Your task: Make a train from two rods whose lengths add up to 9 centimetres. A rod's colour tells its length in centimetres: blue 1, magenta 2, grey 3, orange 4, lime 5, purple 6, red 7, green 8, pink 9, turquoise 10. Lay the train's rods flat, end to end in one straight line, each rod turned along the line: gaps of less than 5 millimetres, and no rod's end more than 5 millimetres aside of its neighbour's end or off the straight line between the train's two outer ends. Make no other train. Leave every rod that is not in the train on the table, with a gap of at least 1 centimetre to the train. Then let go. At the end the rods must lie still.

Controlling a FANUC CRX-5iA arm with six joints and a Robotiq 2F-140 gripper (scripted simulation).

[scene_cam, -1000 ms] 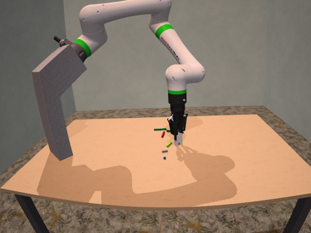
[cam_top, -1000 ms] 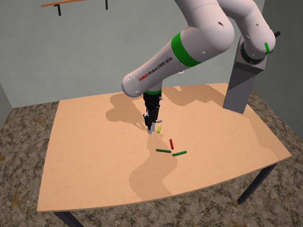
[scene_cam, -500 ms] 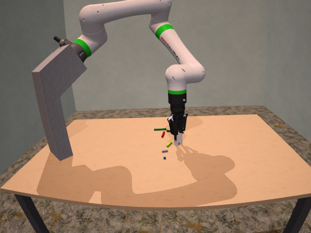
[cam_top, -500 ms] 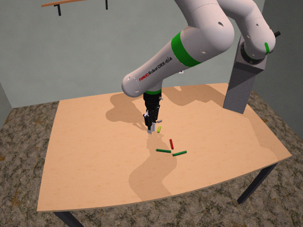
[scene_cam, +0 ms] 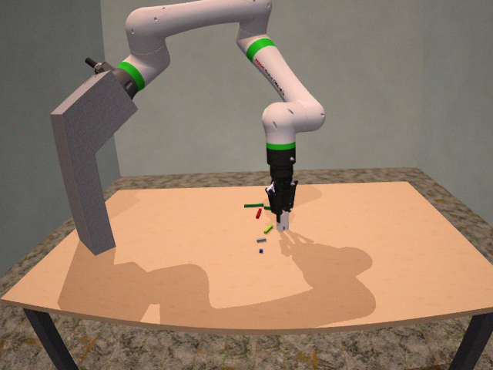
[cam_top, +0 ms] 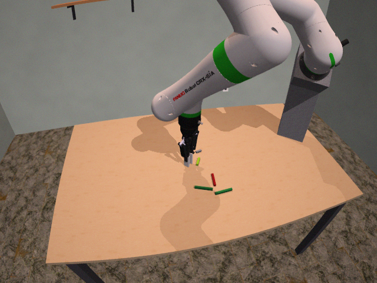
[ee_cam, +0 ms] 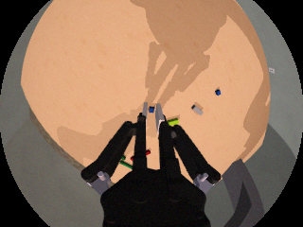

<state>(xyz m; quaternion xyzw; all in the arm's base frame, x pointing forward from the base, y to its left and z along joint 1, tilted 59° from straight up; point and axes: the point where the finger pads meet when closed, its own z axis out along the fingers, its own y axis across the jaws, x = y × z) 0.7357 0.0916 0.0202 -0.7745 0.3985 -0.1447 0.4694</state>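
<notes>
The lime rod lies 5 cm behind my hand, 1 cm to the right of it and 3 cm below it. Also, from my hand: red rod: 11 cm behind, 11 cm to the left, 3 cm below; grey rod: 5 cm behind, 9 cm to the right, 3 cm below.
</notes>
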